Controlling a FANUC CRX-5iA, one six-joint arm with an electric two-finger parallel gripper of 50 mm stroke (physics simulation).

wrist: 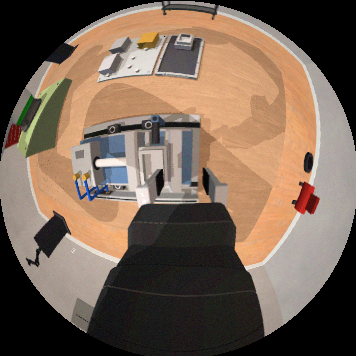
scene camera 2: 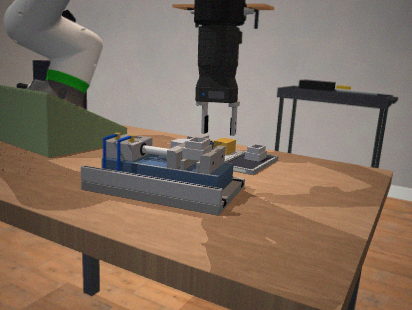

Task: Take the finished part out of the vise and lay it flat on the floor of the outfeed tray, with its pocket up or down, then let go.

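Frame: origin at the arm's base, x ahead, y left, z up, level; millimetres.
Where they show: gripper, between the fingertips: (wrist: 182,175) (scene camera 2: 218,134); arm's base, origin of its link: (scene camera 2: 59,105).
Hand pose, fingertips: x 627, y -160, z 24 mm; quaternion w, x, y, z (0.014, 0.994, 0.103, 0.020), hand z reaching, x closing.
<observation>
Things, the pixels of their top centre, and the offset from my fingertips. "*": a spot on its surface instead.
- finished part, centre of its top: (wrist: 150,167) (scene camera 2: 198,139) dz -18, dx -45, dy -1 mm
- vise, centre of its top: (wrist: 115,166) (scene camera 2: 167,143) dz -34, dx -111, dy -13 mm
- light grey part, centre of its top: (scene camera 2: 256,146) (wrist: 184,37) dz -92, dx -47, dy +343 mm
- white plate, centre of its top: (wrist: 130,52) dz -125, dx -191, dy +299 mm
- dark handle, a spot on its surface: (wrist: 155,131) * dz -37, dx -49, dy +51 mm
The finished part (scene camera 2: 197,144) (wrist: 152,159), a light grey stepped block, sits pocket up between the jaws of the vise (scene camera 2: 207,180) (wrist: 131,155). My gripper (scene camera 2: 219,133) (wrist: 182,175) is open and empty, pointing down above the vise's jaw end. In the wrist view one finger overlaps the near end of the part and the other stands beyond the fixed jaw. The outfeed tray (scene camera 2: 250,171) (wrist: 177,62) has a dark floor and lies behind the vise. Another light grey part (scene camera 2: 256,152) (wrist: 184,42) stands in its far end.
A white plate (wrist: 145,65) beside the tray bears two grey blocks (wrist: 111,65) (wrist: 120,45) and a yellow block (scene camera 2: 225,146) (wrist: 148,40). Blue hoses (scene camera 2: 119,152) (wrist: 86,187) rise at the vise's cylinder end. A dark handle (wrist: 155,131) projects beside the part. A green wedge-shaped housing (scene camera 2: 50,122) (wrist: 50,120) stands left.
</observation>
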